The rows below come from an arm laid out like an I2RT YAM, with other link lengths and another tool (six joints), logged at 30 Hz.
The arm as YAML. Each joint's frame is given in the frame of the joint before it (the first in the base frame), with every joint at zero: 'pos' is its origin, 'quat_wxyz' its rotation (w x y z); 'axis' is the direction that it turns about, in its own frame. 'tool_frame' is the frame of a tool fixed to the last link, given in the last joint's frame.
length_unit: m
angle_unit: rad
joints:
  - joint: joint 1
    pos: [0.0, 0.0, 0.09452]
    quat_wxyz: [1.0, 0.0, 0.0, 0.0]
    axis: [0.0, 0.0, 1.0]
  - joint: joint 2
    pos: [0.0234, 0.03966, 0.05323]
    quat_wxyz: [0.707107, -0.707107, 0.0, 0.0]
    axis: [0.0, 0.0, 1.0]
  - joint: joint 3
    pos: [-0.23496, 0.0, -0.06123]
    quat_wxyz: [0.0, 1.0, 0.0, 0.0]
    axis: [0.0, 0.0, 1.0]
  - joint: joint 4
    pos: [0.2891, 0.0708, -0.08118]
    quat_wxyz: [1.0, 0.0, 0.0, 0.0]
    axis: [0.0, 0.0, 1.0]
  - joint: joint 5
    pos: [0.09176, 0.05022, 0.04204]
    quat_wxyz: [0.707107, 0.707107, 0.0, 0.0]
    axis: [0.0, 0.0, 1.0]
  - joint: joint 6
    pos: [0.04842, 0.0, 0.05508]
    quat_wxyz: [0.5, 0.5, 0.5, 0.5]
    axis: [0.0, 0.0, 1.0]
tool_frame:
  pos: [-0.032, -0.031, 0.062]
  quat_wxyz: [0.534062, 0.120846, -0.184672, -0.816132]
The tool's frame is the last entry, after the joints.
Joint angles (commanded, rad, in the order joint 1, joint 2, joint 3, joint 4, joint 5, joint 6), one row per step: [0.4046, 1.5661, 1.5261, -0.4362, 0.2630, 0.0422]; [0.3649, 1.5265, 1.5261, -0.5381, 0.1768, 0.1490]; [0.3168, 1.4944, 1.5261, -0.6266, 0.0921, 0.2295]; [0.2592, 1.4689, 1.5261, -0.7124, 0.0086, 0.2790]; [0.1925, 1.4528, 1.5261, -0.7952, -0.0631, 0.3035]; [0.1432, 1.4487, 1.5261, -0.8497, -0.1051, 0.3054]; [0.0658, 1.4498, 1.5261, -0.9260, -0.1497, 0.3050]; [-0.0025, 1.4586, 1.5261, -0.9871, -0.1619, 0.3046]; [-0.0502, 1.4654, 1.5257, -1.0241, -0.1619, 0.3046]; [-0.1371, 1.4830, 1.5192, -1.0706, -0.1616, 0.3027]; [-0.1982, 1.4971, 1.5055, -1.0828, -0.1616, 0.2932]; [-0.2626, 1.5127, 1.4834, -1.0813, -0.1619, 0.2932]
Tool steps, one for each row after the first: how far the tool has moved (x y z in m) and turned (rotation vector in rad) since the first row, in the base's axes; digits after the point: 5 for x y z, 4 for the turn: [-0.00893, -0.01832, 0.00244, 0.1087, 0.0860, -0.0150]; [-0.01583, -0.03855, 0.00297, 0.1999, 0.1662, -0.0349]; [-0.02192, -0.06098, 0.00046, 0.2690, 0.2461, -0.0560]; [-0.02653, -0.08632, -0.00568, 0.3180, 0.3237, -0.0877]; [-0.02896, -0.10461, -0.01231, 0.3401, 0.3761, -0.1126]; [-0.03184, -0.13429, -0.02397, 0.3687, 0.4494, -0.1676]; [-0.03375, -0.16248, -0.03647, 0.3843, 0.5084, -0.2381]; [-0.03552, -0.18275, -0.04470, 0.3932, 0.5432, -0.2929]; [-0.03833, -0.21923, -0.06077, 0.4131, 0.5968, -0.3887]; [-0.04006, -0.24452, -0.07363, 0.4246, 0.6249, -0.4476]; [-0.04223, -0.27167, -0.08868, 0.4466, 0.6487, -0.5146]
